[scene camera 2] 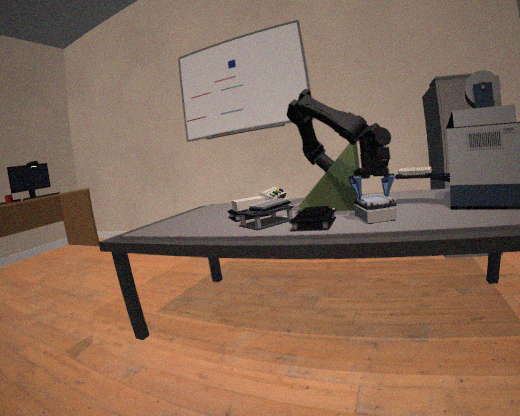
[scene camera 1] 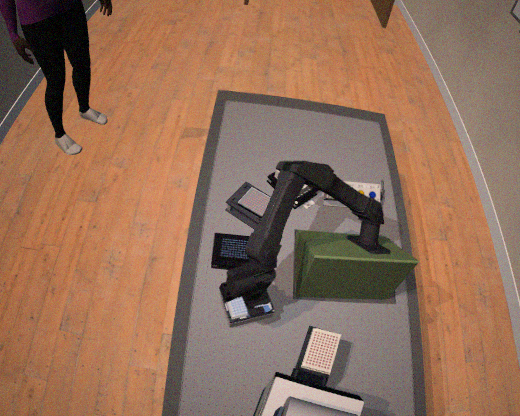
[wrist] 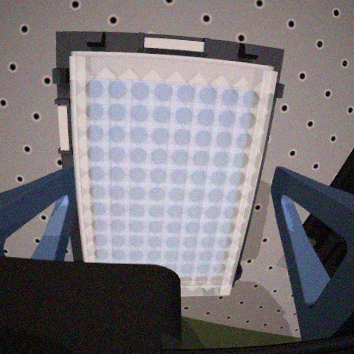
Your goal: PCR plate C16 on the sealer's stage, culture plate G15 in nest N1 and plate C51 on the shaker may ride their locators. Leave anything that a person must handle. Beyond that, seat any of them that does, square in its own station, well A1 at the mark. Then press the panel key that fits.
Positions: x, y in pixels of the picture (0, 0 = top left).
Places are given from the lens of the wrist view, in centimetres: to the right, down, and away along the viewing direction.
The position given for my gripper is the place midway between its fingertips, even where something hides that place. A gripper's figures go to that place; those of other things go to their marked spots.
my gripper [wrist: 174, 177]: 0, 0, 13
dark station [wrist: 65, 41]: -5, -6, 11
